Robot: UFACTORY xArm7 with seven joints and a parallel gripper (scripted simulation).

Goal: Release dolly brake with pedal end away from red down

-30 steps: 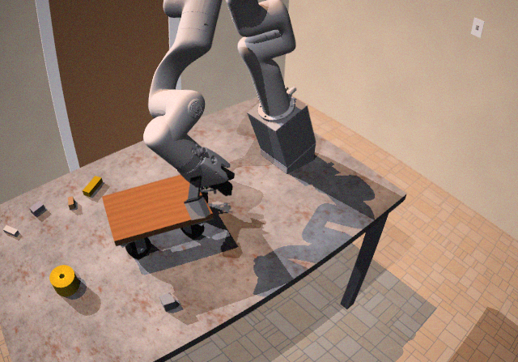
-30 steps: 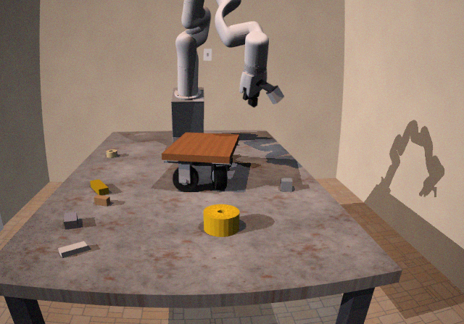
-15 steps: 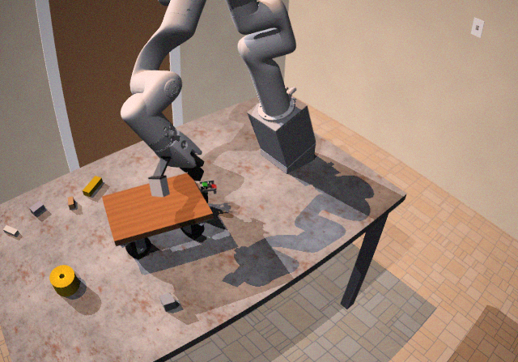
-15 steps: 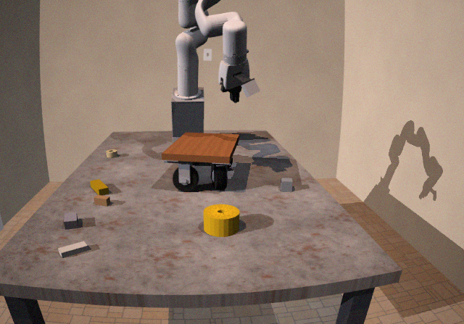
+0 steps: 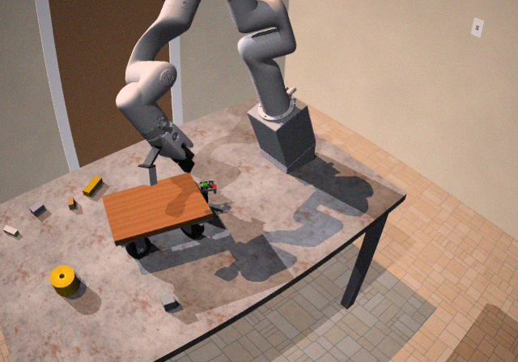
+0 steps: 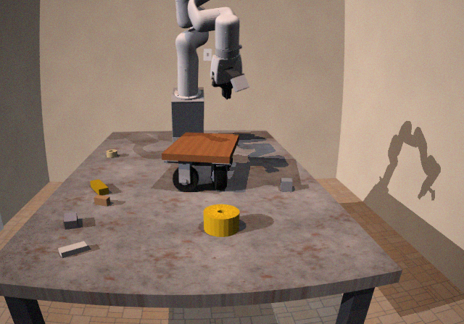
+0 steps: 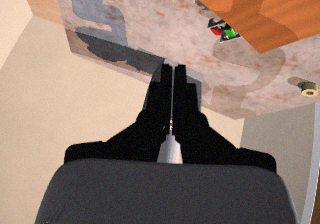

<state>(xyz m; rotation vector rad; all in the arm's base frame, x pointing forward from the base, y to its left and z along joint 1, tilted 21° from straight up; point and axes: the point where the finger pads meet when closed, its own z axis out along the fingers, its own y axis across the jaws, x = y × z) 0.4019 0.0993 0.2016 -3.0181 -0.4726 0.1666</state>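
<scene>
Right now my hand is 20 cm above the brake pedal, 13 cm past it and 8 cm to the left of it. Also, from my hand: grey cube: 27 cm below, 22 cm ahead, 15 cm to the left; then orange block: 41 cm to the right, 27 cm below, 25 cm ahead; then yellow cylinder: 44 cm ahead, 26 cm below, 10 cm to the right.
</scene>
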